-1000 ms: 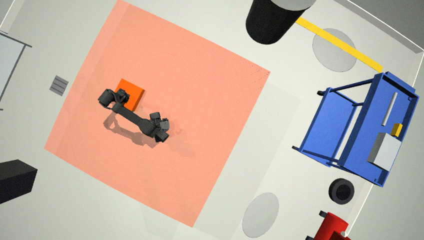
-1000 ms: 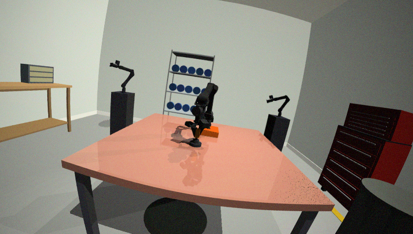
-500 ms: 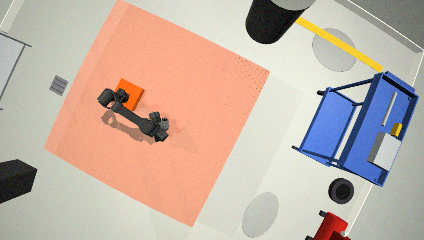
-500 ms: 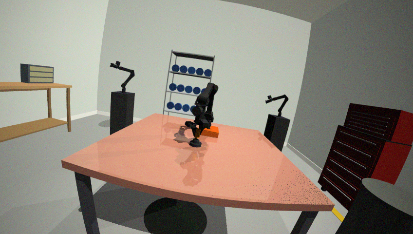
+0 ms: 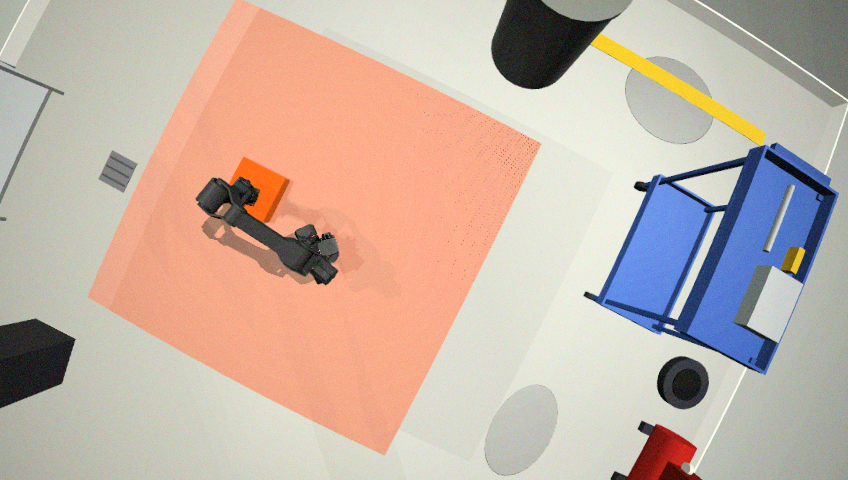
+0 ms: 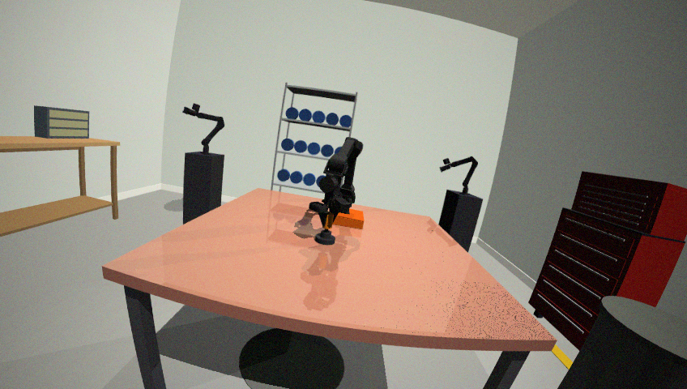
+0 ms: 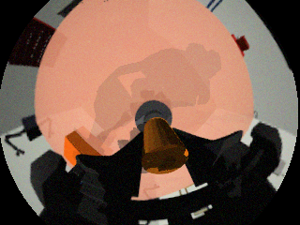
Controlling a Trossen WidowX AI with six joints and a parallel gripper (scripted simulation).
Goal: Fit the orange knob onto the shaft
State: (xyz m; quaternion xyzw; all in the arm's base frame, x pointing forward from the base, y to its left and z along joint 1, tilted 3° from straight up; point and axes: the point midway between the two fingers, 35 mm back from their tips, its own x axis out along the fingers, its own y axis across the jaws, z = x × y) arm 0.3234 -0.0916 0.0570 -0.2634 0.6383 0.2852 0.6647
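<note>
Right now the orange knob is 20 mm above my gripper tip. The rest, counted from my gripper tip: round dark pedestal 40 mm below.
</note>
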